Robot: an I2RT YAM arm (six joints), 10 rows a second.
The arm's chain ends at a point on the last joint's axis. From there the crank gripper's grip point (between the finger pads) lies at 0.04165 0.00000 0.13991 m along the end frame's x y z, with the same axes.
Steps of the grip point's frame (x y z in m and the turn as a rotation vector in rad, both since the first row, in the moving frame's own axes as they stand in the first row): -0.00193 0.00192 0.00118 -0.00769 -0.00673 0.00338; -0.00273 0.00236 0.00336 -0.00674 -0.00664 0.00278; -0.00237 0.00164 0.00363 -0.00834 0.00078 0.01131; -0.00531 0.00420 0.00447 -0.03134 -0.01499 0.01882; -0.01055 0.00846 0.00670 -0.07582 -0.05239 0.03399; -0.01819 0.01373 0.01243 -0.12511 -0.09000 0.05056; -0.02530 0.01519 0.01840 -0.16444 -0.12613 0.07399
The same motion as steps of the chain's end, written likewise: -0.00099 0.00070 0.00091 -0.00769 -0.00673 0.00338; -0.00180 0.00130 0.00309 -0.00674 -0.00664 0.00278; -0.00247 0.00000 0.00367 -0.00834 0.00078 0.01131; -0.00316 -0.00096 0.00394 -0.03134 -0.01499 0.01882; -0.00297 -0.00350 0.00517 -0.07582 -0.05239 0.03399; -0.00499 -0.00571 0.01049 -0.12511 -0.09000 0.05056; -0.00650 -0.01047 0.01643 -0.16444 -0.12613 0.07399
